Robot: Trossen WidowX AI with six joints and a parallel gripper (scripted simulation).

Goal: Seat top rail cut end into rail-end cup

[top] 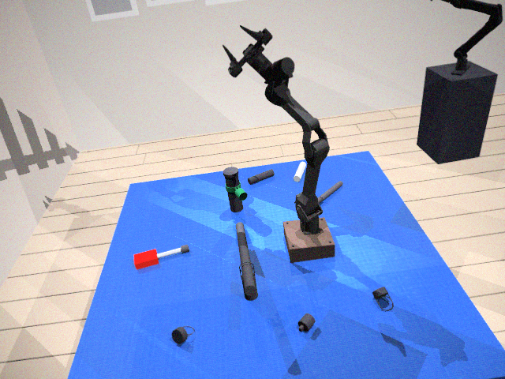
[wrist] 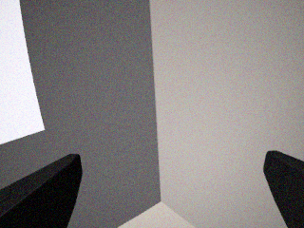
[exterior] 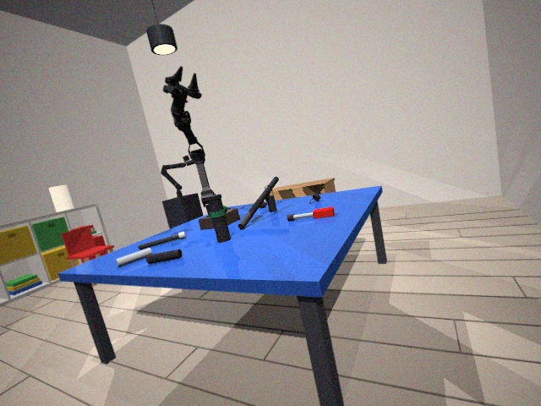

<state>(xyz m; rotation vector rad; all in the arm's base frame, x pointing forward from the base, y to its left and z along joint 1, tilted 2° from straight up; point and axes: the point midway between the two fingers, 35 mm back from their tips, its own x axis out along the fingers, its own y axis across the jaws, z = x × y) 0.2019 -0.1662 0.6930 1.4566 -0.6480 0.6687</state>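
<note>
Now: gripper tip 670 mm above the green brace band, 100 mm to the left of it and 60 mm short of it. From my gripper tip the other things lie so: short line post: 690 mm below, 390 mm to the left, 80 mm ahead; then red-handled tool: 780 mm below, 390 mm ahead, 110 mm to the left.
</note>
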